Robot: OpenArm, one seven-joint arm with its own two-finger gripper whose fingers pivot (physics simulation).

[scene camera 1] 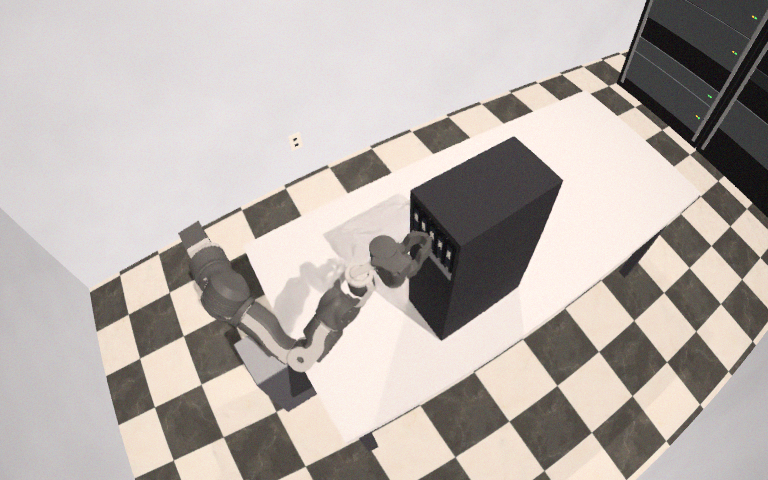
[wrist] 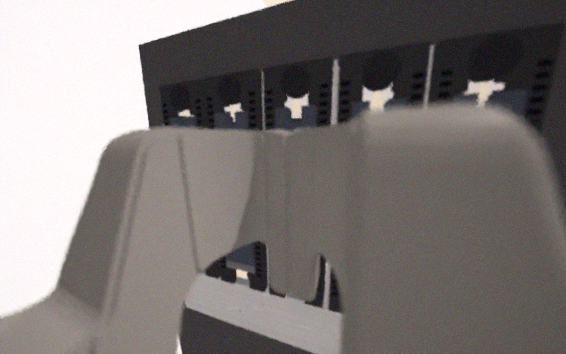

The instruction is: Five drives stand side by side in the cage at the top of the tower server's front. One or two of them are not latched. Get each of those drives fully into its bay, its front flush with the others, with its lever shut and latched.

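The black tower server point(scene camera 1: 488, 189) point(wrist: 310, 32) stands upright on the table, its drive cage facing the arm. Five drives stand side by side. In the wrist view, the tops of the far left drive point(wrist: 182, 120), second drive point(wrist: 231, 119), middle drive point(wrist: 296, 116), fourth drive point(wrist: 378, 95) and far right drive point(wrist: 482, 90) show pale latch parts. My gripper point(scene camera 1: 428, 243) point(wrist: 299, 209) is shut and empty, its fingertips close in front of the middle drive's lower part. The fingers hide most of the levers and lower fronts. I cannot tell which drives are unlatched, or whether the fingertips touch.
A light grey ledge point(wrist: 225, 301) runs below the drives. The white table point(scene camera 1: 611, 147) extends around the tower. The arm point(scene camera 1: 331, 316) reaches over it from the left. Black server racks point(scene camera 1: 673, 73) stand at the far right, and a wall lies behind the table.
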